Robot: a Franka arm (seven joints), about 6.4 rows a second.
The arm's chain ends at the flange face. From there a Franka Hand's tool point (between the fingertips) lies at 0.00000 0.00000 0.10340 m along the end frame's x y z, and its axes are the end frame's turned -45 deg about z.
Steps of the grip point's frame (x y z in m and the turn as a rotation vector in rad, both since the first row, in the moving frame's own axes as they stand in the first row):
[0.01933 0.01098 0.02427 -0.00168 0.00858 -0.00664]
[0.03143 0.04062 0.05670 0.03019 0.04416 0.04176]
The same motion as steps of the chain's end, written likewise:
[0.02068 -0.00540 0.02427 0.00488 0.00725 -0.00664]
[0.04981 0.01191 0.05685 0.05257 0.00988 0.04176]

